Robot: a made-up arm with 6 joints. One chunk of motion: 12 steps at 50 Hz.
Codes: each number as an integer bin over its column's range. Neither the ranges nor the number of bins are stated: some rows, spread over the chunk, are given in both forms.
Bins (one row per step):
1: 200 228 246 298 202 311
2: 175 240 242 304 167 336
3: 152 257 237 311 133 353
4: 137 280 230 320 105 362
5: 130 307 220 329 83 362
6: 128 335 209 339 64 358
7: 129 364 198 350 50 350
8: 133 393 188 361 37 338
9: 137 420 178 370 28 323
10: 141 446 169 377 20 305
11: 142 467 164 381 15 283
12: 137 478 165 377 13 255
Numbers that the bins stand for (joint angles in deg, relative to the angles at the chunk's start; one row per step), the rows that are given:
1: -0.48 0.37 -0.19 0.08 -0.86 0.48
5: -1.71 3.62 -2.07 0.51 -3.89 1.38
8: -1.66 7.15 -4.39 0.95 -5.06 0.95
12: -1.59 10.64 -6.05 1.16 -5.67 -0.51
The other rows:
2: -0.92 0.86 -0.48 0.16 -1.75 0.92
3: -1.32 1.56 -0.84 0.26 -2.62 1.22
4: -1.59 2.51 -1.35 0.38 -3.33 1.38
6: -1.75 4.77 -2.87 0.64 -4.37 1.31
7: -1.73 5.96 -3.66 0.79 -4.73 1.16
9: -1.59 8.26 -5.11 1.07 -5.29 0.69
10: -1.52 9.33 -5.76 1.16 -5.49 0.37
11: -1.50 10.19 -6.13 1.22 -5.62 -0.02

